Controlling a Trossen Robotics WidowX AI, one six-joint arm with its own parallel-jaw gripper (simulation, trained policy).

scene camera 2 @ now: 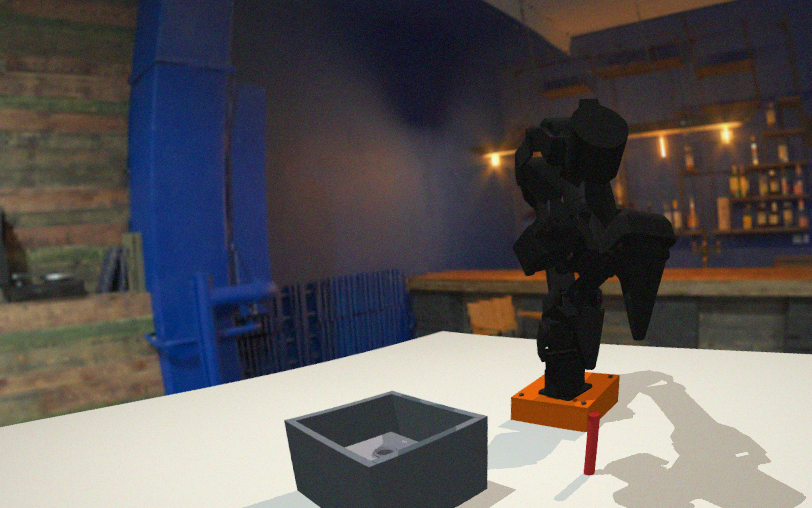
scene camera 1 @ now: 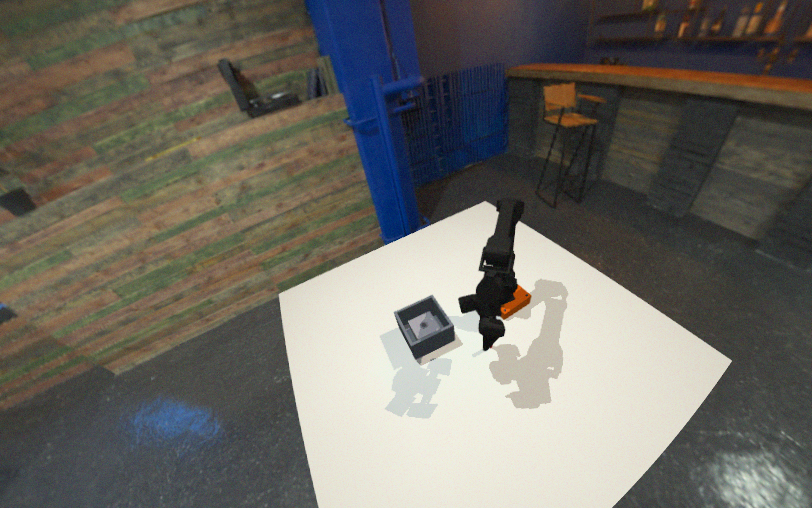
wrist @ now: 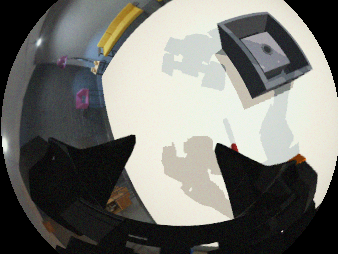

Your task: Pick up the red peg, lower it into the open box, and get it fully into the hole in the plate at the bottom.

Note:
I see my gripper (scene camera 2: 613, 356), a red peg (scene camera 2: 594, 418), a dark grey box (scene camera 1: 446, 334) and a light grey plate (scene camera 2: 381, 445).
The dark grey box is seen too in the wrist view (wrist: 231, 32). The light grey plate is seen too in the wrist view (wrist: 269, 56). My gripper also shows in scene camera 1 (scene camera 1: 483, 341) and in the wrist view (wrist: 176, 143).

